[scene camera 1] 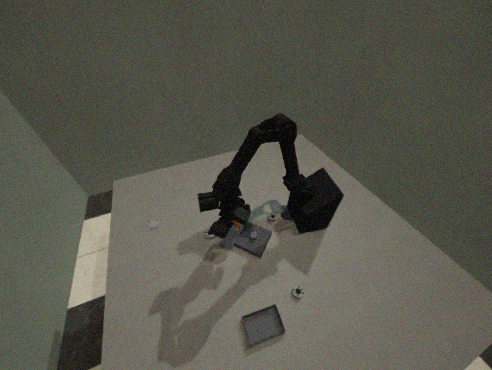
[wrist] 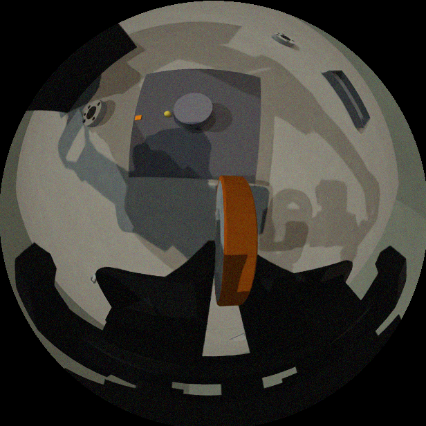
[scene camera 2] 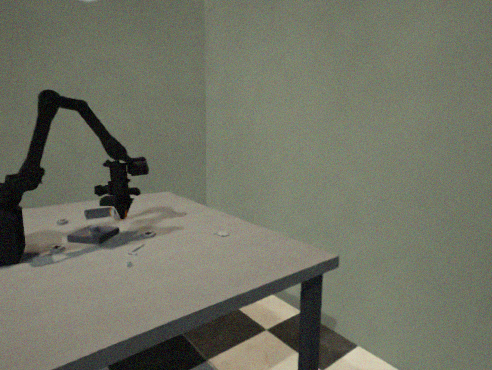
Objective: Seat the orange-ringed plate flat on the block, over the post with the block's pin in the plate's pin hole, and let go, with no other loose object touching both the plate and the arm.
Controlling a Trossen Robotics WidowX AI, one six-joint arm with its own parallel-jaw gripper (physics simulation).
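Where they show: gripper, between the fingertips: (scene camera 1: 228, 227) (scene camera 2: 123, 218); arm's base, origin of its link: (scene camera 1: 308, 193).
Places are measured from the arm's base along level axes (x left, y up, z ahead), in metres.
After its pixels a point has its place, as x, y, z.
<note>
My gripper (scene camera 1: 227, 228) {-0.086, -0.098, 0.344} (scene camera 2: 123, 217) {-0.086, -0.098, 0.344} (wrist: 221, 246) is shut on the orange-ringed plate (scene camera 1: 237, 225) {-0.048, -0.054, 0.321} (scene camera 2: 126, 214) {-0.098, -0.080, 0.350} (wrist: 240, 225), which stands on edge between the fingers, its orange rim facing right in the wrist view. It is held up off the block, near one edge. The dark grey block (scene camera 1: 260, 246) {0.036, -0.144, 0.262} (scene camera 2: 80, 236) {-0.039, -0.145, 0.207} (wrist: 232, 145) lies on the table. Its round post (scene camera 1: 253, 234) {-0.017, -0.126, 0.263} (wrist: 193, 107) stands bare, with the yellow pin (wrist: 167, 114) beside it and an orange mark (wrist: 138, 117) near the block's edge. The fingertips hide part of the plate; its pin hole cannot be made out.
Loose pale discs with holes lie on the table: one near the arm's base (scene camera 1: 272, 217) (scene camera 2: 57, 248) (wrist: 92, 113), one farther off (scene camera 1: 298, 292) {0.250, -0.152, 0.240} (scene camera 2: 62, 221) {0.229, -0.153, 0.234} (wrist: 285, 38), and one near the gripper (scene camera 1: 210, 234) (scene camera 2: 149, 234). A shallow grey tray (scene camera 1: 262, 326) {0.267, -0.165, 0.405} (wrist: 350, 102) and a small pale piece (scene camera 1: 153, 224) {-0.319, -0.164, 0.625} (scene camera 2: 222, 233) {-0.327, -0.164, 0.624} also lie there.
</note>
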